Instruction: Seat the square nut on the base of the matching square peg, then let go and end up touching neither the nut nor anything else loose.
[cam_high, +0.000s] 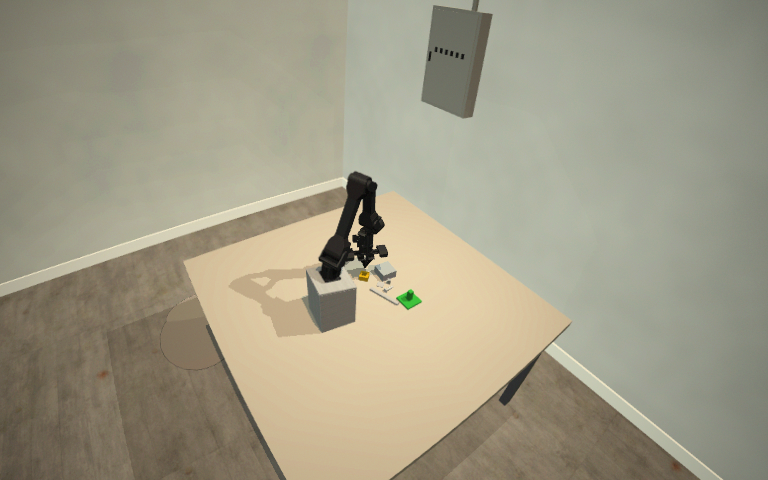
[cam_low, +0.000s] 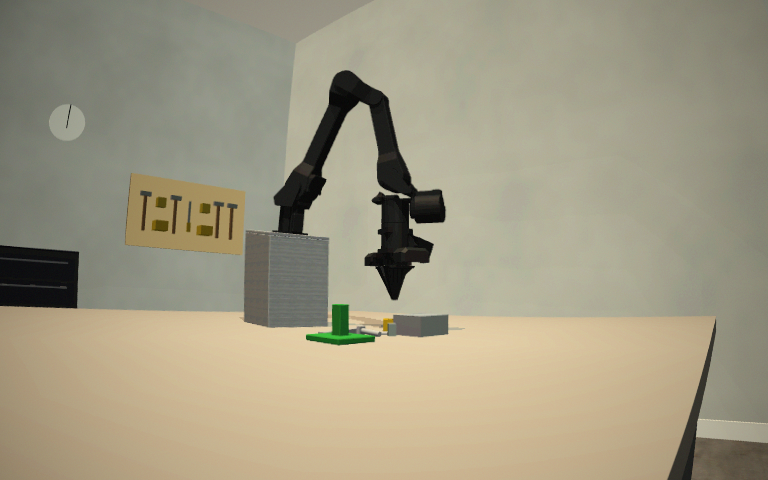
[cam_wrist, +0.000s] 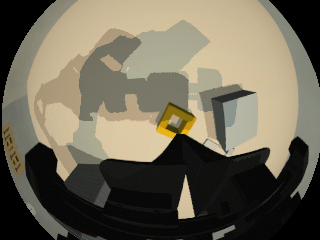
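My gripper is now 10 cm short of the grey block, 2 cm to the left of it and 8 cm above it. Also, from my hand: grey bolt-like piece (6 cm ahead, 12 cm to the right, 9 cm below); thin pale tool-like piece (2 cm ahead, 14 cm to the right, 9 cm below).
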